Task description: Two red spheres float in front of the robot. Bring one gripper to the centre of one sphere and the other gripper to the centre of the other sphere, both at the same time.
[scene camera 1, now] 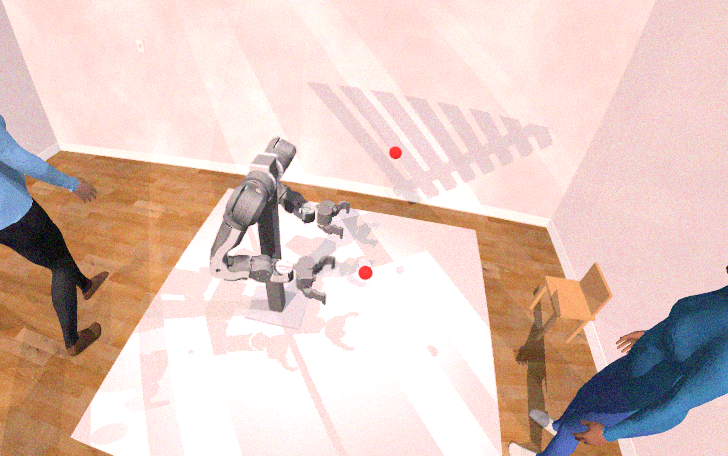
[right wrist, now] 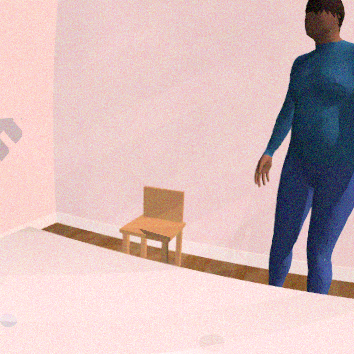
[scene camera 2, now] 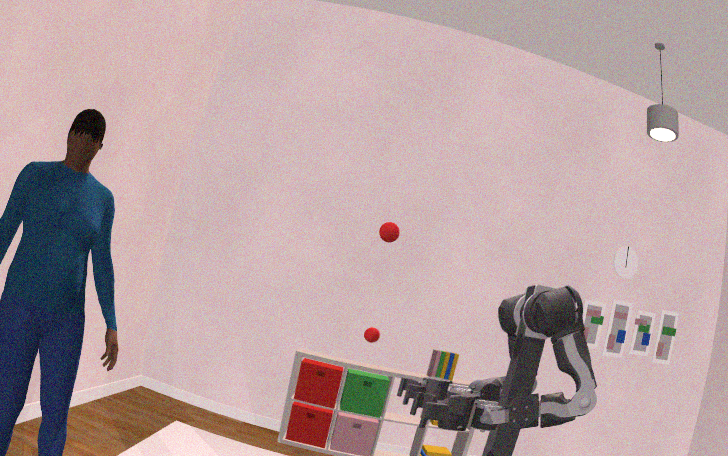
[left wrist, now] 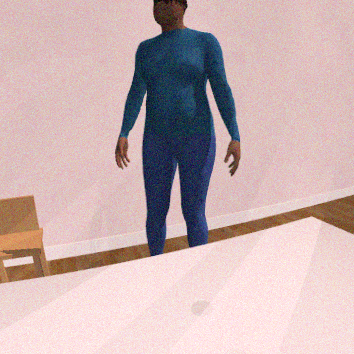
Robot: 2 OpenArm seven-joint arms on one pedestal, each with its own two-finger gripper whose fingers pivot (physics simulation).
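Observation:
One red sphere (scene camera 1: 395, 152) (scene camera 2: 388, 232) floats at the upper right of the left gripper in scene camera 1 and is the higher one in scene camera 2. The other red sphere (scene camera 1: 365, 272) (scene camera 2: 371, 334) floats to the right of the right gripper in scene camera 1 and is the lower one in scene camera 2. My left gripper (scene camera 1: 343, 219) and my right gripper (scene camera 1: 328, 280) are open and empty, each apart from both spheres. In scene camera 2 the grippers overlap, below and to the right of both spheres. Neither sphere shows in the wrist views.
The pedestal (scene camera 1: 270, 236) stands on a large pale mat (scene camera 1: 451, 241). A wooden chair (scene camera 1: 570, 298) (right wrist: 162, 205) and a person in blue (scene camera 1: 655, 365) (scene camera 2: 64, 225) (left wrist: 177, 100) (right wrist: 320, 125) are beyond the mat. Another person (scene camera 1: 37, 252) is behind the robot. A shelf unit (scene camera 2: 288, 397) stands by the wall.

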